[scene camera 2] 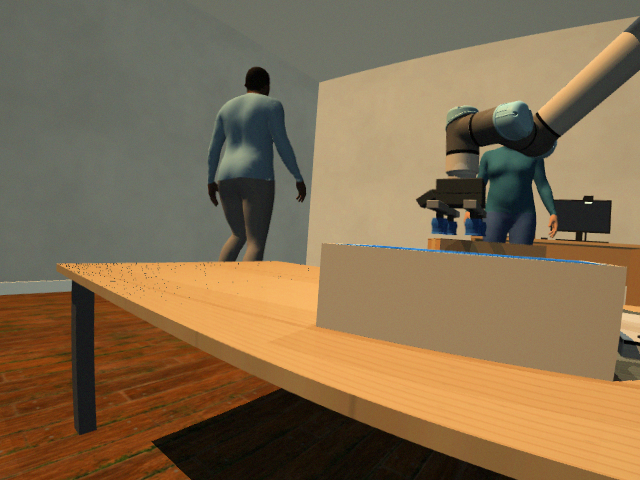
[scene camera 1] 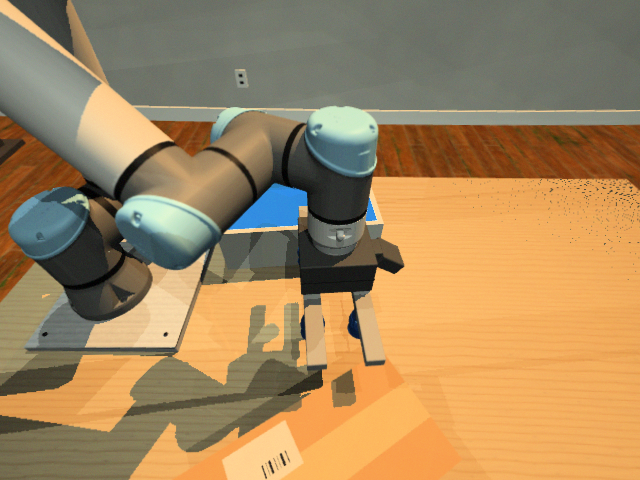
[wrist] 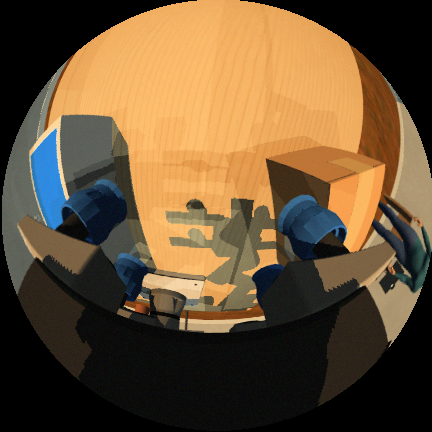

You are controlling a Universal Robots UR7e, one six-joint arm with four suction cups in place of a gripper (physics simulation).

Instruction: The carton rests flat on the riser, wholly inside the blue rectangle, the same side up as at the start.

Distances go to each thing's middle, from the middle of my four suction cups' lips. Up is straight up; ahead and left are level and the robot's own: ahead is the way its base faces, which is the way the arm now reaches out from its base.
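With the brown carton [scene camera 1: 369,415] as my reference, my suction cup is 230 mm to the left of it, 40 mm past it and 90 mm above it. Going by their middles, the carton is the nearest to my suction cup of the things named here. There is also the riser [scene camera 2: 564,316], which is 290 mm to the left of my suction cup, 50 mm behind it and 110 mm below it.
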